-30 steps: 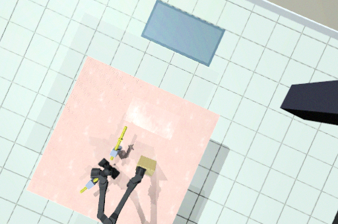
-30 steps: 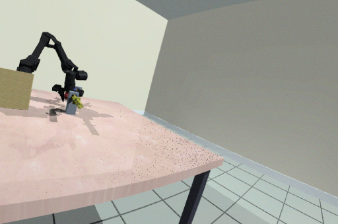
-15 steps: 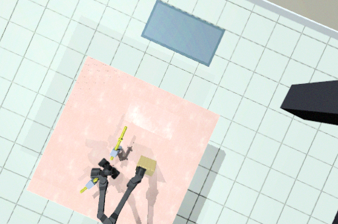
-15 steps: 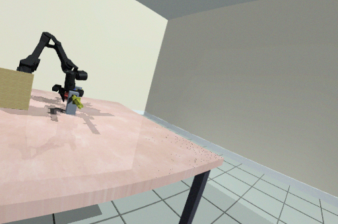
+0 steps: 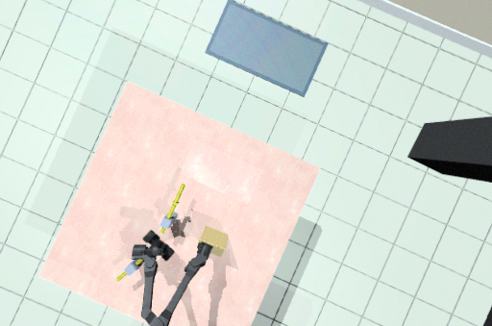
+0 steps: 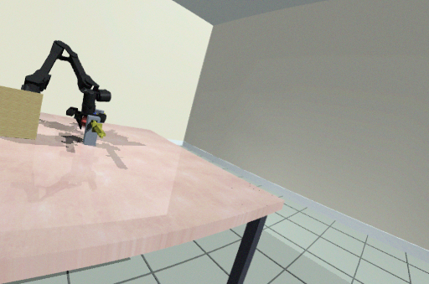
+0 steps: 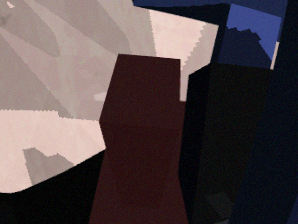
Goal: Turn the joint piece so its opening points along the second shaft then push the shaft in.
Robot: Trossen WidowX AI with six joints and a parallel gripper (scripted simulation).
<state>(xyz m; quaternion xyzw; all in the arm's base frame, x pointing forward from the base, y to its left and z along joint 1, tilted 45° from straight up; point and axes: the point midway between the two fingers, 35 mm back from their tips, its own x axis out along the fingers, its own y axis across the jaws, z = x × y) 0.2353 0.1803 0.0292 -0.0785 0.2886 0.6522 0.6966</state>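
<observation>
The red joint piece is 5 cm above my gripper tip.
</observation>
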